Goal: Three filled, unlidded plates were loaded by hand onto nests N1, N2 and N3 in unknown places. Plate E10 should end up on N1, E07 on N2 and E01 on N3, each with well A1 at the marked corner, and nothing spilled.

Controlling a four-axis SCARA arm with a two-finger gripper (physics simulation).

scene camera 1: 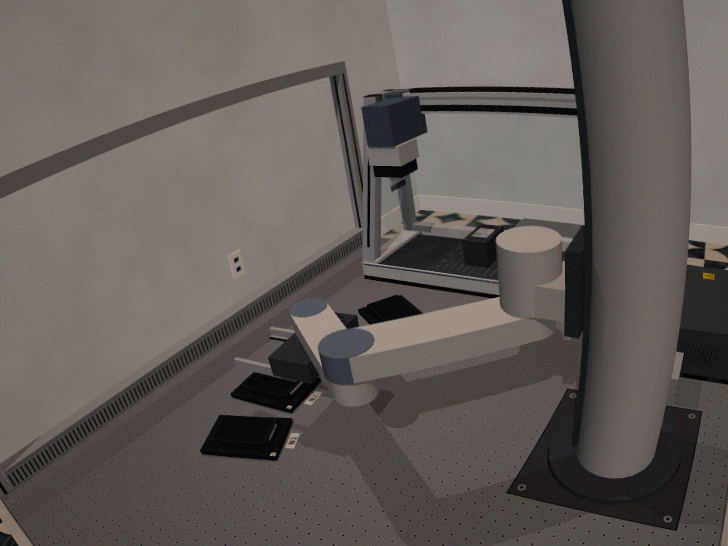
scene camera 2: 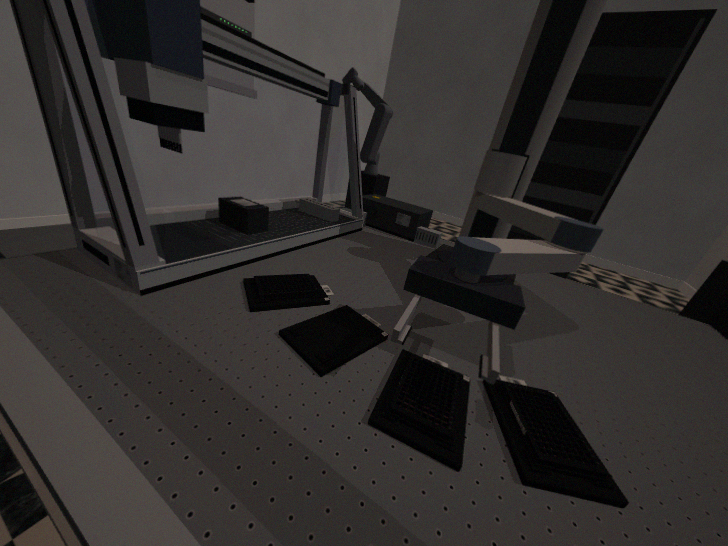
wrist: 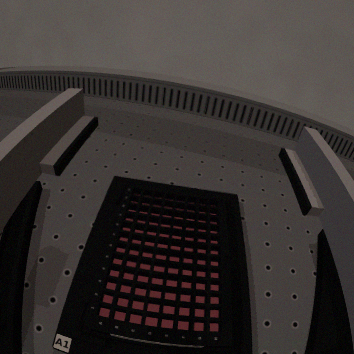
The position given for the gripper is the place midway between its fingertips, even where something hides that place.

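The gripper [scene camera 2: 441, 355] is visible, also in scene camera 1 [scene camera 1: 254, 346] and in the wrist view [wrist: 192, 119]. Plate E10 [scene camera 2: 425, 399] is visible, also in scene camera 1 [scene camera 1: 267, 386]. Nest N1 [scene camera 2: 555, 482] is visible, also in scene camera 1 [scene camera 1: 280, 437].
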